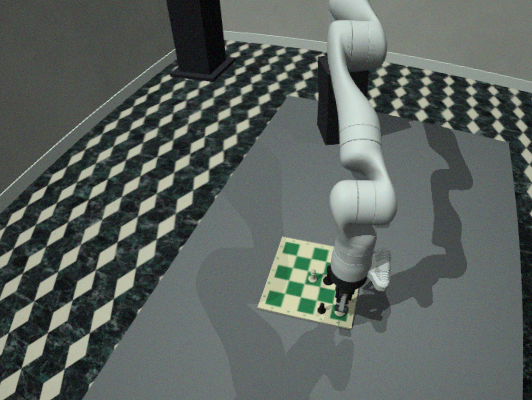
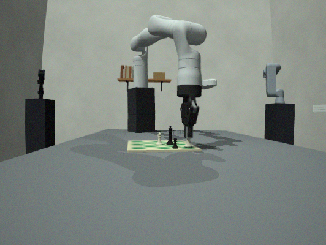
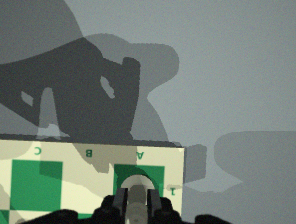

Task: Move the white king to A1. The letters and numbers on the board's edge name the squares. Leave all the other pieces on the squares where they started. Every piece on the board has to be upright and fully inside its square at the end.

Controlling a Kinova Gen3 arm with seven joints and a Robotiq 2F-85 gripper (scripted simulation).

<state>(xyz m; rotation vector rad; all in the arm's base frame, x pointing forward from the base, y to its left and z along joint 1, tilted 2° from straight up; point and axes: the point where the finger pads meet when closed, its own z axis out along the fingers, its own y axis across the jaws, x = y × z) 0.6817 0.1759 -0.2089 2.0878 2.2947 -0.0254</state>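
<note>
My hand is 10 mm above the white king. Also, from my hand: small white piece 90 mm to the right, 70 mm behind, 30 mm below; then tall black piece 70 mm behind, 50 mm to the right, 20 mm below; then black pawn 40 mm to the right, 40 mm below, 10 mm ahead.
</note>
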